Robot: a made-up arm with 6 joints. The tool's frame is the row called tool.
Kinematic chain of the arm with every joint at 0, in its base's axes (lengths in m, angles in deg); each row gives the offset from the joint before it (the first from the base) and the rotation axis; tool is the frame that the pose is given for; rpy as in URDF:
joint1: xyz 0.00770 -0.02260 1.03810 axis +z
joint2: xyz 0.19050 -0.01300 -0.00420 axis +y
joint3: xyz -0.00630 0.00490 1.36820 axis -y
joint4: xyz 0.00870 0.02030 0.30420 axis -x
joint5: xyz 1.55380 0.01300 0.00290 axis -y
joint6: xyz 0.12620 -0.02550 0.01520 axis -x
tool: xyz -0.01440 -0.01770 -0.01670 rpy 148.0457 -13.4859 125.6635
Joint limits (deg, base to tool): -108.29..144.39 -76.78..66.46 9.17..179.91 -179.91..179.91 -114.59..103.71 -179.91..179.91
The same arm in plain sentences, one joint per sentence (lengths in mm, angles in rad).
The arm has six revolute joints in a row. What follows holds with every joint at zero, and every direction is one of the base frame's.
Joint 1 lies 7.7 mm along +x and 22.6 mm along -y and 1038.1 mm along +z from the base frame's origin and turns about +z, from -1.89 to 2.5201 rad.
Joint 2 lies 190.5 mm along +x and 13 mm along -y and 4.2 mm along -z from joint 1 and turns about +y, from -1.3401 to 1.1599 rad.
Joint 3 lies 6.3 mm along -x and 4.9 mm along +y and 1368.2 mm along +z from joint 2 and turns about -y, from 0.16 to 3.14 rad.
Joint 4 lies 8.7 mm along +x and 20.3 mm along +y and 304.2 mm along +z from joint 3 and turns about -x, from -3.14 to 3.14 rad.
Joint 5 lies 1553.8 mm along +x and 13 mm along +y and 2.9 mm along +z from joint 4 and turns about -y, from -2 to 1.8101 rad.
Joint 6 lies 126.2 mm along +x and 25.5 mm along -y and 15.2 mm along +z from joint 5 and turns about -x, from -3.14 to 3.14 rad.
The tool frame, which is the frame that the pose is given for, lies 14.4 mm along -x and 17.7 mm along -y and 16.7 mm along -z from joint 6; its axes are the base frame's turned by roll 2.5839, pitch -0.2354 and yaw 2.1932 rad (as in URDF: about the fixed x, then y, then z).

